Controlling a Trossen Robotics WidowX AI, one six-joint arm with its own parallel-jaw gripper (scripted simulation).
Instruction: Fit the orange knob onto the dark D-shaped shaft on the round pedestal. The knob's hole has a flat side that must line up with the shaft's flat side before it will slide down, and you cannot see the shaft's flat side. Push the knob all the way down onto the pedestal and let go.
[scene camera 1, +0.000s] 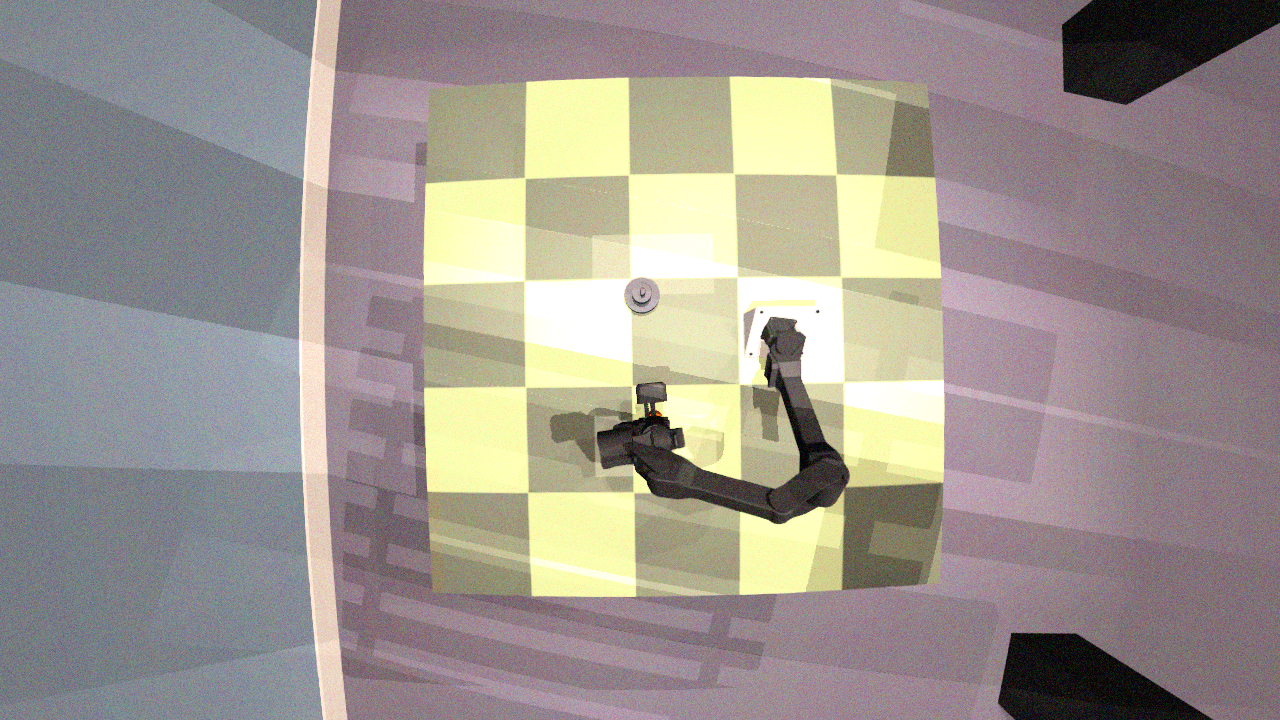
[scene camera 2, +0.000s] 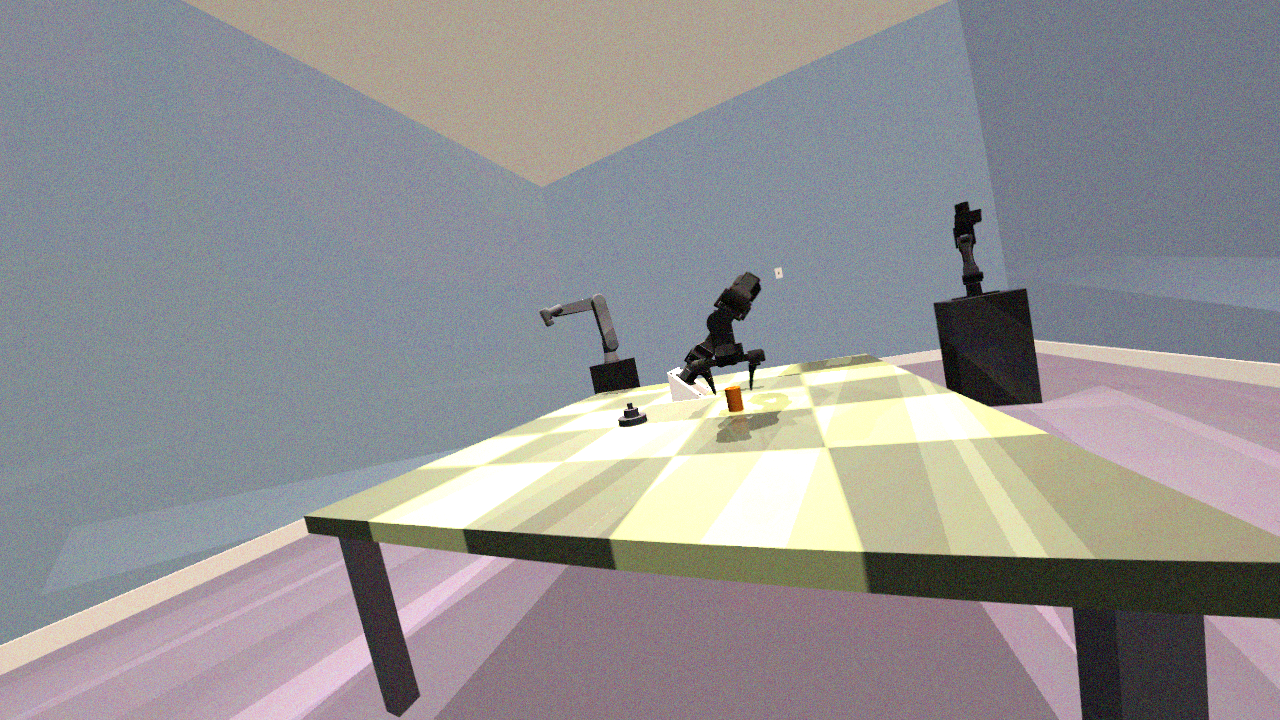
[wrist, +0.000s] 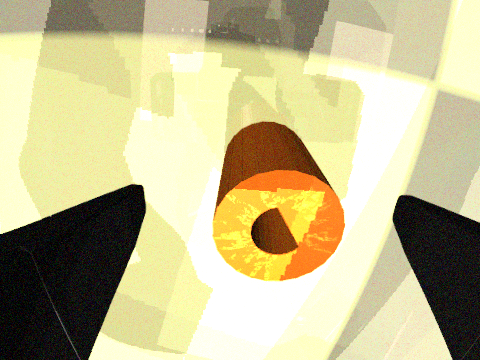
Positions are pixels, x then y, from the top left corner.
Labels:
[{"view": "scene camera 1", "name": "my gripper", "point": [653, 421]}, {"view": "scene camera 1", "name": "D-shaped shaft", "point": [641, 294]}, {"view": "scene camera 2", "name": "my gripper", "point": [733, 393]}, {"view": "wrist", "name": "my gripper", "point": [274, 203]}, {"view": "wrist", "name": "orange knob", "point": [276, 218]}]

